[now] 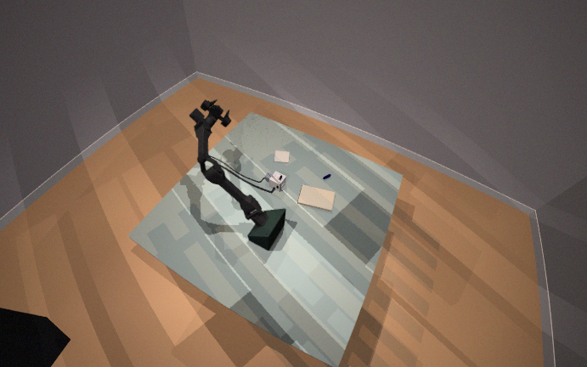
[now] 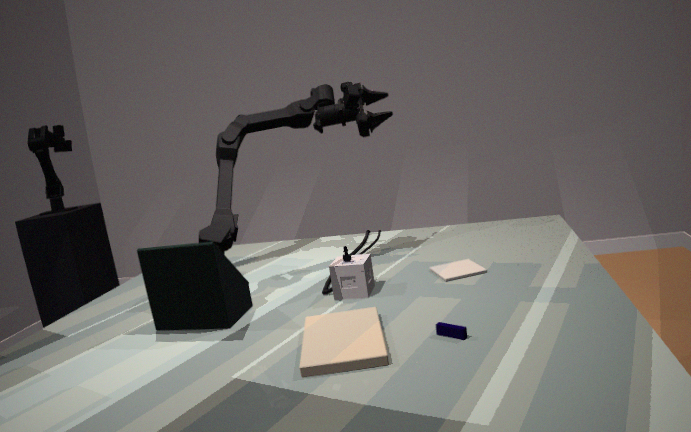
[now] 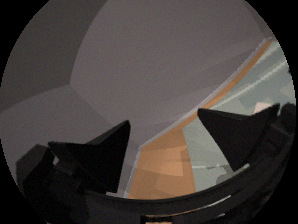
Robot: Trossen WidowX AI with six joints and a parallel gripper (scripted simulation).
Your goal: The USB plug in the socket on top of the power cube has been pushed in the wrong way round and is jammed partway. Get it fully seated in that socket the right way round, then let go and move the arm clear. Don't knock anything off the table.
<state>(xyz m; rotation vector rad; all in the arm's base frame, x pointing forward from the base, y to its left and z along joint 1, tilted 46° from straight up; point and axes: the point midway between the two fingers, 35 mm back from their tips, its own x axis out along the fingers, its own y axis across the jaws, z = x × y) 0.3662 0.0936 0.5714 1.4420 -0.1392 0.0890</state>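
The USB plug is 44 cm to the right of my gripper tip, 31 cm below it and 11 cm behind it. The rest, counted from my gripper tip: thin pale pad 40 cm below, 34 cm to the right, 12 cm ahead; small dark blue block 68 cm to the right, 39 cm below, 9 cm ahead; tan pad 68 cm to the right, 39 cm below, 10 cm behind.
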